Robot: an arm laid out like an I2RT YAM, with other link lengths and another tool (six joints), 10 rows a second.
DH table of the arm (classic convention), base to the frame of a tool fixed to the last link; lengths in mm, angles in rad. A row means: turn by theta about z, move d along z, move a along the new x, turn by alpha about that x. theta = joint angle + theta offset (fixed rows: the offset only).
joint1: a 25.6, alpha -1.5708, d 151.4, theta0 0
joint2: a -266.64, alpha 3.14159, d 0, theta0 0
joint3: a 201.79, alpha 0, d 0, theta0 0.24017
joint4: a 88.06, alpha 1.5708, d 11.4, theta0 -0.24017
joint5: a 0, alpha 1.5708, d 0.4, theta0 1.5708
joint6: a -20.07, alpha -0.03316, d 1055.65, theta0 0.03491
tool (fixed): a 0, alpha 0, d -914.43, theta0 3.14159
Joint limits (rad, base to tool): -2.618..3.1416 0..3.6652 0..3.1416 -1.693..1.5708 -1.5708..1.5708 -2.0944..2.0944
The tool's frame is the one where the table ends.
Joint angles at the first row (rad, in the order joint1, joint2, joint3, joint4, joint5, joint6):
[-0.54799 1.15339 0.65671 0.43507 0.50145 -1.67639]
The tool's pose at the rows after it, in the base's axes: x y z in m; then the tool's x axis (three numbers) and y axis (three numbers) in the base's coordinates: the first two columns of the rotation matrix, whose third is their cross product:
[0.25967 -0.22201 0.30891 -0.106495 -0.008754 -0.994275 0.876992 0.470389 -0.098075]
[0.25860 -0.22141 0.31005 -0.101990 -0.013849 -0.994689 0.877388 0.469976 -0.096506]
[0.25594 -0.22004 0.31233 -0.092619 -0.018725 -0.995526 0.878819 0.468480 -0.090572]
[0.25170 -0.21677 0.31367 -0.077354 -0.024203 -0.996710 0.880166 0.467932 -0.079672]
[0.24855 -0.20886 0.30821 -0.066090 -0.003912 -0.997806 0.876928 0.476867 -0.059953]
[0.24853 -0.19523 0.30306 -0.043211 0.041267 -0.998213 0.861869 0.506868 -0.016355]
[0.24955 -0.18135 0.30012 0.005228 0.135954 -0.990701 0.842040 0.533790 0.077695]
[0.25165 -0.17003 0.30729 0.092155 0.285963 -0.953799 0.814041 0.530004 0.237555]
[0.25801 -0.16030 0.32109 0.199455 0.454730 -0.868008 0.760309 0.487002 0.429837]
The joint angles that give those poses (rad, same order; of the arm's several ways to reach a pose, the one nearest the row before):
[-0.54800 1.15380 0.65328 0.44846 0.50106 -1.67754]
[-0.54800 1.14766 0.64794 0.45528 0.50106 -1.67983]
[-0.54838 1.13242 0.64108 0.45721 0.50182 -1.67907]
[-0.54571 1.10722 0.62086 0.46633 0.50449 -1.67525]
[-0.52739 1.07558 0.59379 0.44727 0.51366 -1.64778]
[-0.49380 1.03434 0.58157 0.38620 0.51215 -1.58751]
[-0.46675 0.99470 0.60176 0.26878 0.49381 -1.46468]
[-0.45797 0.96874 0.68112 0.09097 0.44956 -1.26936]
[-0.45606 0.97220 0.77839 -0.06121 0.38051 -1.04200]

